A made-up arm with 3 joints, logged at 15 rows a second.
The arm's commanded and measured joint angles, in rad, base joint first. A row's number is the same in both.
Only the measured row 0 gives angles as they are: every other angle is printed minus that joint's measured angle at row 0.
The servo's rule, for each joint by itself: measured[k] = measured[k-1] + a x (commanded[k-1-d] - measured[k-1]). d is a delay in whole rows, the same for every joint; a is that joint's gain. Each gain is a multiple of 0.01, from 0.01 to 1. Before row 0 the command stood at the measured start. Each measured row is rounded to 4 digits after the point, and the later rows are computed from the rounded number. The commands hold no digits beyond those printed.
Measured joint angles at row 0:
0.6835, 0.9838, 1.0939
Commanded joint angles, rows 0 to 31:
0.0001, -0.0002, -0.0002
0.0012, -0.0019, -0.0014
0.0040, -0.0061, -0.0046
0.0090, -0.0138, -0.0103
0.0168, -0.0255, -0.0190
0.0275, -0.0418, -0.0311
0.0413, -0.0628, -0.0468
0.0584, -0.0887, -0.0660
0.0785, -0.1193, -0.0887
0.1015, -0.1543, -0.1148
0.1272, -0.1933, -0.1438
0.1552, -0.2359, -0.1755
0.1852, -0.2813, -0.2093
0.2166, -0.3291, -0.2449
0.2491, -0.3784, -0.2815
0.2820, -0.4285, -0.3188
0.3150, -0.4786, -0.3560
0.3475, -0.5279, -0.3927
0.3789, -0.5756, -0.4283
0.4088, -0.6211, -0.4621
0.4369, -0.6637, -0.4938
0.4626, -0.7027, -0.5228
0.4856, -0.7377, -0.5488
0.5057, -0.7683, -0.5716
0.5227, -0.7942, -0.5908
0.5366, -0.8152, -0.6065
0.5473, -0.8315, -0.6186
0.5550, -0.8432, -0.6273
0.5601, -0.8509, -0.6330
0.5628, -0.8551, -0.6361
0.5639, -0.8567, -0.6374
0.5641, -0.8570, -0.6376
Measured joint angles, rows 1 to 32:
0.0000, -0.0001, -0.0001
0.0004, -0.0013, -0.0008
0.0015, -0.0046, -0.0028
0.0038, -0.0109, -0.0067
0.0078, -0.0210, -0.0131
0.0139, -0.0354, -0.0225
0.0224, -0.0543, -0.0351
0.0336, -0.0780, -0.0512
0.0475, -0.1065, -0.0707
0.0642, -0.1395, -0.0936
0.0837, -0.1766, -0.1197
0.1059, -0.2175, -0.1487
0.1305, -0.2615, -0.1802
0.1572, -0.3081, -0.2138
0.1857, -0.3566, -0.2490
0.2156, -0.4062, -0.2853
0.2464, -0.4562, -0.3221
0.2777, -0.5057, -0.3588
0.3091, -0.5539, -0.3949
0.3400, -0.6003, -0.4298
0.3700, -0.6440, -0.4631
0.3987, -0.6845, -0.4941
0.4256, -0.7212, -0.5225
0.4504, -0.7537, -0.5480
0.4728, -0.7816, -0.5703
0.4926, -0.8048, -0.5891
0.5096, -0.8232, -0.6044
0.5237, -0.8370, -0.6163
0.5350, -0.8466, -0.6250
0.5436, -0.8525, -0.6308
0.5499, -0.8554, -0.6342
0.5543, -0.8565, -0.6360
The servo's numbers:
d 0
a 0.31 0.69 0.52

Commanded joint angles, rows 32 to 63:
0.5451, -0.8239, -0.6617
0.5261, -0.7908, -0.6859
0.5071, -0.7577, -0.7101
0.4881, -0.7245, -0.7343
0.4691, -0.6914, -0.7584
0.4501, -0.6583, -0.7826
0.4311, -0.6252, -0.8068
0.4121, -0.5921, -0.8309
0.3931, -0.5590, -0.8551
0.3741, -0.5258, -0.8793
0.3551, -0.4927, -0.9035
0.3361, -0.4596, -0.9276
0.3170, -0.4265, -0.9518
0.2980, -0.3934, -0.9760
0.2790, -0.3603, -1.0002
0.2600, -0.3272, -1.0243
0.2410, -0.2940, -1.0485
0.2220, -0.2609, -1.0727
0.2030, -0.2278, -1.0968
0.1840, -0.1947, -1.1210
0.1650, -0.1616, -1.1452
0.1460, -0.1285, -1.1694
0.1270, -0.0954, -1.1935
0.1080, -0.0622, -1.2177
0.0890, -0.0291, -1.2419
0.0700, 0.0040, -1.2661
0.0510, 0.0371, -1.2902
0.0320, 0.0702, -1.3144
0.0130, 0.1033, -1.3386
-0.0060, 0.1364, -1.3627
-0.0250, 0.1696, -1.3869
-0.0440, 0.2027, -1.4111
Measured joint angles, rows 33 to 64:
0.5514, -0.8340, -0.6494
0.5436, -0.8042, -0.6684
0.5323, -0.7721, -0.6901
0.5186, -0.7393, -0.7131
0.5033, -0.7062, -0.7367
0.4868, -0.6731, -0.7606
0.4695, -0.6400, -0.7846
0.4517, -0.6069, -0.8087
0.4335, -0.5738, -0.8328
0.4151, -0.5407, -0.8570
0.3965, -0.5076, -0.8812
0.3778, -0.4745, -0.9053
0.3590, -0.4414, -0.9295
0.3401, -0.4083, -0.9537
0.3212, -0.3752, -0.9779
0.3022, -0.3421, -1.0020
0.2832, -0.3089, -1.0262
0.2642, -0.2758, -1.0504
0.2452, -0.2427, -1.0745
0.2262, -0.2096, -1.0987
0.2072, -0.1765, -1.1229
0.1882, -0.1434, -1.1471
0.1692, -0.1103, -1.1712
0.1502, -0.0771, -1.1954
0.1312, -0.0440, -1.2196
0.1122, -0.0109, -1.2438
0.0932, 0.0222, -1.2679
0.0742, 0.0553, -1.2921
0.0552, 0.0884, -1.3163
0.0362, 0.1215, -1.3404
0.0172, 0.1547, -1.3646
-0.0018, 0.1878, -1.3888

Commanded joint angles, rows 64 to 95:
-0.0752, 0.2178, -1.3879
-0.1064, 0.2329, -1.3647
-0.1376, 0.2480, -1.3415
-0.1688, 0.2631, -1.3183
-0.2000, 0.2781, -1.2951
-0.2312, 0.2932, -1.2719
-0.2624, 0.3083, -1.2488
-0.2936, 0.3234, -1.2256
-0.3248, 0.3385, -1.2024
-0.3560, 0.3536, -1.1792
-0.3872, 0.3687, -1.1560
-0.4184, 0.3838, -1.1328
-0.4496, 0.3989, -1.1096
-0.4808, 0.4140, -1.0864
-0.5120, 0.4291, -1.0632
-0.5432, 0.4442, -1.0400
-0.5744, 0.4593, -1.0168
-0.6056, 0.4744, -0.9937
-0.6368, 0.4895, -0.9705
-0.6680, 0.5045, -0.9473
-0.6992, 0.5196, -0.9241
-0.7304, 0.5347, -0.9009
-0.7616, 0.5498, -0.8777
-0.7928, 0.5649, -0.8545
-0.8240, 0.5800, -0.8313
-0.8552, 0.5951, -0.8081
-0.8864, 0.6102, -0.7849
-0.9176, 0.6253, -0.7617
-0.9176, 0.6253, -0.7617
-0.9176, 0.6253, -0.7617
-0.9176, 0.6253, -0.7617
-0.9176, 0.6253, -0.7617
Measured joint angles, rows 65 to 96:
-0.0246, 0.2085, -1.3883
-0.0500, 0.2253, -1.3760
-0.0772, 0.2410, -1.3581
-0.1056, 0.2562, -1.3374
-0.1349, 0.2713, -1.3154
-0.1648, 0.2864, -1.2928
-0.1951, 0.3015, -1.2699
-0.2256, 0.3166, -1.2469
-0.2564, 0.3317, -1.2238
-0.2873, 0.3468, -1.2006
-0.3183, 0.3619, -1.1774
-0.3493, 0.3770, -1.1542
-0.3804, 0.3921, -1.1310
-0.4115, 0.4072, -1.1078
-0.4427, 0.4223, -1.0846
-0.4739, 0.4374, -1.0614
-0.5051, 0.4525, -1.0382
-0.5363, 0.4676, -1.0151
-0.5675, 0.4827, -0.9919
-0.5987, 0.4977, -0.9687
-0.6299, 0.5128, -0.9455
-0.6611, 0.5279, -0.9223
-0.6923, 0.5430, -0.8991
-0.7235, 0.5581, -0.8759
-0.7547, 0.5732, -0.8527
-0.7859, 0.5883, -0.8295
-0.8171, 0.6034, -0.8063
-0.8483, 0.6185, -0.7831
-0.8698, 0.6232, -0.7720
-0.8846, 0.6246, -0.7666
-0.8948, 0.6251, -0.7641
-0.9019, 0.6252, -0.7629

